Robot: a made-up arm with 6 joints. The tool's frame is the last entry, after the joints.
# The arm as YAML. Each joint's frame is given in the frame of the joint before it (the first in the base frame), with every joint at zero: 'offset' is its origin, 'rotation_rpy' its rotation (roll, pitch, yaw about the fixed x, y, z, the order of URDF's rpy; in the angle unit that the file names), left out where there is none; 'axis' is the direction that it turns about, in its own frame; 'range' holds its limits. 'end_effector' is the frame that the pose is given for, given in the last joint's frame.
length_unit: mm
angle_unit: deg
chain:
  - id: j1
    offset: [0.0, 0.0, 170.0]
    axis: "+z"
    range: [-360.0, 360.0]
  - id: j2
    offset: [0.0, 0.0, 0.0]
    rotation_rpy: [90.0, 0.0, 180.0]
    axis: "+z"
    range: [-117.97, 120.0]
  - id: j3
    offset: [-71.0, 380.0, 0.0]
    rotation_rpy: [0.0, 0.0, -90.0]
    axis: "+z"
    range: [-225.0, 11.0]
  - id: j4
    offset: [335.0, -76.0, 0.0]
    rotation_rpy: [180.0, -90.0, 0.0]
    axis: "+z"
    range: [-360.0, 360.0]
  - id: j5
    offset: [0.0, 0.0, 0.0]
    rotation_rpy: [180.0, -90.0, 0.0]
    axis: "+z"
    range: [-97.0, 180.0]
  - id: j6
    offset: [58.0, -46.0, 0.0]
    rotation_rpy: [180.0, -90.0, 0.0]
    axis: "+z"
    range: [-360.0, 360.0]
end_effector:
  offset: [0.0, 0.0, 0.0]
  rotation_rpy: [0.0, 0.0, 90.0]
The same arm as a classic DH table. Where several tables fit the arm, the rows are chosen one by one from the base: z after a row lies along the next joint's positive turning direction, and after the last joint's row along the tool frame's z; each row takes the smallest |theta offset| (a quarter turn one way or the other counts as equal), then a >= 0, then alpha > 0; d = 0 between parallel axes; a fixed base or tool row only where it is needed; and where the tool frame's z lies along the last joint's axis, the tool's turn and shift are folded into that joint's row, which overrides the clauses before.
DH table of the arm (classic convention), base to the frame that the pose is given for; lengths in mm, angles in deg. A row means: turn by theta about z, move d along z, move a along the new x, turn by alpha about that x. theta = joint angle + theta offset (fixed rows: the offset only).
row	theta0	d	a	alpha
j1	0.00	170.0	0.0	-90.00
j2	-79.42	0.0	386.6	0.00
j3	79.42	0.0	76.0	-90.00
j4	0.00	335.0	0.0	90.00
j5	0.00	0.0	46.0	-90.00
j6	0.00	58.0	0.0	0.00
Joint limits (deg, base to tool): -360.00..360.00 -117.97..120.00 -225.00..11.00 -360.00..360.00 -97.00..180.00 -360.00..360.00

